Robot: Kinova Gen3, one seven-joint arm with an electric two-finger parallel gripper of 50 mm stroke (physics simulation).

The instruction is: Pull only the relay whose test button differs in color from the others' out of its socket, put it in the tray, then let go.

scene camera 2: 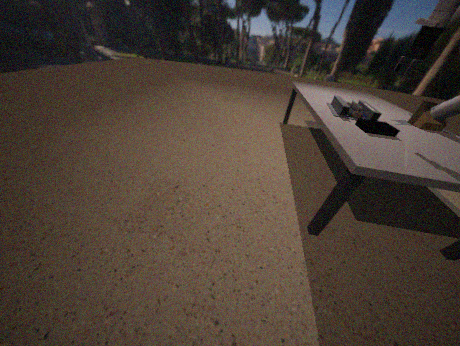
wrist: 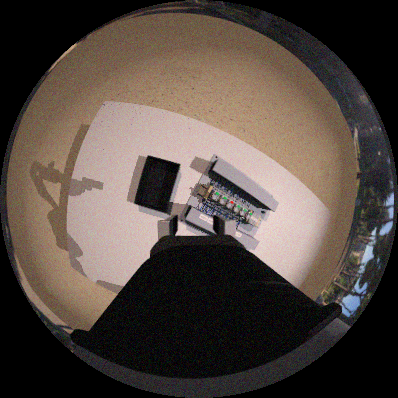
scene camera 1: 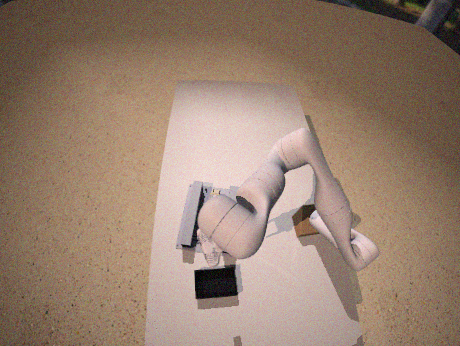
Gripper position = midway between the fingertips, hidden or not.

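I can see my gripper [scene camera 2: 400,73], and it appears in the wrist view [wrist: 194,222] too.
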